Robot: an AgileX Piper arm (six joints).
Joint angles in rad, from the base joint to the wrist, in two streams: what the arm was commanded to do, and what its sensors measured. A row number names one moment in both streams.
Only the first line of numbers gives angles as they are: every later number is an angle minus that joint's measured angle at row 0.
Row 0, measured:
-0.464, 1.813, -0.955, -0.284, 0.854, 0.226
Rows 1 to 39, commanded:
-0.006, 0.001, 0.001, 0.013, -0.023, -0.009
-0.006, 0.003, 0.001, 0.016, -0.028, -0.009
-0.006, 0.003, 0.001, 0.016, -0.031, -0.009
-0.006, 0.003, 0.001, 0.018, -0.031, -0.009
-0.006, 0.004, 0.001, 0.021, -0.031, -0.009
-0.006, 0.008, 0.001, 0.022, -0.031, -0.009
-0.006, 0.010, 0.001, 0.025, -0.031, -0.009
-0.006, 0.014, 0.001, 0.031, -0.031, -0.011
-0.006, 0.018, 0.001, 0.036, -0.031, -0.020
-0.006, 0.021, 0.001, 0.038, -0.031, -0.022
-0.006, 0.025, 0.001, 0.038, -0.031, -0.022
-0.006, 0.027, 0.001, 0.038, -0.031, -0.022
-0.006, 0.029, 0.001, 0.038, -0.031, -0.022
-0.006, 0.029, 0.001, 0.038, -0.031, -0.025
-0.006, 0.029, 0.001, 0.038, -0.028, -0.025
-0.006, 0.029, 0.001, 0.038, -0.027, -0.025
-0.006, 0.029, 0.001, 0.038, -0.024, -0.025
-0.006, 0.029, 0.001, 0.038, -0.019, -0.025
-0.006, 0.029, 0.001, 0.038, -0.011, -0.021
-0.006, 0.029, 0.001, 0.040, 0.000, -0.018
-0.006, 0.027, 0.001, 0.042, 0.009, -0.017
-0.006, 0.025, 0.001, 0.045, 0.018, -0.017
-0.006, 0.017, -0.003, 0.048, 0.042, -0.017
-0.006, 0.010, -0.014, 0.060, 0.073, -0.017
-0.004, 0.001, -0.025, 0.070, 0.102, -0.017
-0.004, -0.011, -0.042, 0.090, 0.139, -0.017
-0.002, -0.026, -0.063, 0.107, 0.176, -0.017
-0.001, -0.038, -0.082, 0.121, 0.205, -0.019
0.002, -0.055, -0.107, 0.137, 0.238, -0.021
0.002, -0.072, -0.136, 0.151, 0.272, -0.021
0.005, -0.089, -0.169, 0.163, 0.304, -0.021
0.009, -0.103, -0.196, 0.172, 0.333, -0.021
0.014, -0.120, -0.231, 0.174, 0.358, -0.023
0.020, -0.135, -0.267, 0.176, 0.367, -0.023
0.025, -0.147, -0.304, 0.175, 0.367, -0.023
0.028, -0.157, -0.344, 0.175, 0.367, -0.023
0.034, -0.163, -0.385, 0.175, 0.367, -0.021
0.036, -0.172, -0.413, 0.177, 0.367, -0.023
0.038, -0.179, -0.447, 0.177, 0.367, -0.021
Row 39, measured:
0.025, -0.143, -0.327, 0.168, 0.348, -0.015
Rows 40 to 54, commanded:
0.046, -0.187, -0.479, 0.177, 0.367, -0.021
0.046, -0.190, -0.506, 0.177, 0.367, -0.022
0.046, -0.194, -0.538, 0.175, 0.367, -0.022
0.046, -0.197, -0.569, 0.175, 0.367, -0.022
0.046, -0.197, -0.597, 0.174, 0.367, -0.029
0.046, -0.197, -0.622, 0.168, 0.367, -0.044
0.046, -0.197, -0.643, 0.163, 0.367, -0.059
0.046, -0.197, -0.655, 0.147, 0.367, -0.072
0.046, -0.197, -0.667, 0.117, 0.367, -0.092
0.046, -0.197, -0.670, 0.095, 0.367, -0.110
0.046, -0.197, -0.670, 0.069, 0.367, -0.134
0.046, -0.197, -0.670, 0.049, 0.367, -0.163
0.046, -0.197, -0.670, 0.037, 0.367, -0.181
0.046, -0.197, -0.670, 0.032, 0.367, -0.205
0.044, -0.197, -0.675, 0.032, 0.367, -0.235
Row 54, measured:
0.041, -0.189, -0.660, 0.077, 0.363, -0.134
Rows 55 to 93, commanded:
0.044, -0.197, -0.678, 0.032, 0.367, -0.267
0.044, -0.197, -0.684, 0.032, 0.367, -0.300
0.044, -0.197, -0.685, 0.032, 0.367, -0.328
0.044, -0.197, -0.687, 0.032, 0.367, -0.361
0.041, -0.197, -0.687, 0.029, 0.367, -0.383
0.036, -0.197, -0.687, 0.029, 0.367, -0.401
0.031, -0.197, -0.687, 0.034, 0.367, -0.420
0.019, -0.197, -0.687, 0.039, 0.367, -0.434
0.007, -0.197, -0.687, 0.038, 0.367, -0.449
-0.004, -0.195, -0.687, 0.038, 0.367, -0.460
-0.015, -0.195, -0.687, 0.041, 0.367, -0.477
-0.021, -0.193, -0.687, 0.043, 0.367, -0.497
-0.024, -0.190, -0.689, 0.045, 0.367, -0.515
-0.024, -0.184, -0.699, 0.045, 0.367, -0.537
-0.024, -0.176, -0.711, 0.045, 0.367, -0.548
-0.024, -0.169, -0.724, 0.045, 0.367, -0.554
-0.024, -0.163, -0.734, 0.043, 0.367, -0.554
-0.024, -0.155, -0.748, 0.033, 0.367, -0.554
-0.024, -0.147, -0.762, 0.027, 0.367, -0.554
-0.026, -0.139, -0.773, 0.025, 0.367, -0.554
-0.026, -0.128, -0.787, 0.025, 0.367, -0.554
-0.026, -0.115, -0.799, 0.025, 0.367, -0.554
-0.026, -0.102, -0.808, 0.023, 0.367, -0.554
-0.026, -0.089, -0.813, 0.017, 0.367, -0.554
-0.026, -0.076, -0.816, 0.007, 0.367, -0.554
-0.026, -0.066, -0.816, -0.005, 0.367, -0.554
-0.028, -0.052, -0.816, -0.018, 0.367, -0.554
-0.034, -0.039, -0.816, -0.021, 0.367, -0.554
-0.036, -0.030, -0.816, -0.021, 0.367, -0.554
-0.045, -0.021, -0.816, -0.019, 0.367, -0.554
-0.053, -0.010, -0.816, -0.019, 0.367, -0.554
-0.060, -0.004, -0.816, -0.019, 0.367, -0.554
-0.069, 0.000, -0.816, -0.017, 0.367, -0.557
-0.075, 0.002, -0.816, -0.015, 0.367, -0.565
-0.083, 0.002, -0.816, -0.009, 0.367, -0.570
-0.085, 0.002, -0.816, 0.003, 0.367, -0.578
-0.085, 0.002, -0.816, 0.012, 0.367, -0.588
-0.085, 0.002, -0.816, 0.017, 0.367, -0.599
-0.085, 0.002, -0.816, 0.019, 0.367, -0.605
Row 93, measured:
-0.078, 0.006, -0.809, -0.004, 0.371, -0.567
